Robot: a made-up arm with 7 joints. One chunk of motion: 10 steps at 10 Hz.
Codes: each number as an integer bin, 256 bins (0 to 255) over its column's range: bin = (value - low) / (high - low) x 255, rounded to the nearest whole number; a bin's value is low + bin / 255 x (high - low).
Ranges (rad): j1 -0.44..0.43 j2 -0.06..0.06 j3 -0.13..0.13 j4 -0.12..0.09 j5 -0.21..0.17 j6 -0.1..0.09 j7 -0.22..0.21
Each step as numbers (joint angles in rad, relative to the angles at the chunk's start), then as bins.
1 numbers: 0.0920 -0.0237 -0.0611 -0.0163 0.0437 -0.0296 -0.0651
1 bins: 156 77 68 126 170 94 92
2 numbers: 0.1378 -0.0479 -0.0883 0.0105 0.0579 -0.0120 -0.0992
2 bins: 169 26 41 158 180 118 72
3 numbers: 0.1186 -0.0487 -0.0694 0.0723 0.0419 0.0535 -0.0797
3 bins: 164 24 59 234 169 206 83
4 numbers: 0.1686 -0.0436 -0.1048 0.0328 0.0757 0.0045 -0.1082
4 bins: 178 35 25 186 192 140 66
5 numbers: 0.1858 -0.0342 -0.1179 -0.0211 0.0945 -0.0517 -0.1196
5 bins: 183 55 12 120 204 65 60
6 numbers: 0.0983 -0.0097 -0.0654 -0.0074 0.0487 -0.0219 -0.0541
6 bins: 158 107 63 137 174 105 98
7 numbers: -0.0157 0.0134 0.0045 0.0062 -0.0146 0.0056 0.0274
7 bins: 124 156 132 153 131 142 147
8 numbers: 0.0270 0.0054 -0.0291 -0.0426 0.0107 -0.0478 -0.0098
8 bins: 137 139 99 94 148 70 125
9 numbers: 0.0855 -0.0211 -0.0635 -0.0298 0.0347 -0.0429 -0.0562
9 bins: 154 83 65 110 164 77 97
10 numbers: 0.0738 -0.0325 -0.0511 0.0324 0.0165 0.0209 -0.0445
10 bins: 151 58 77 185 152 162 104
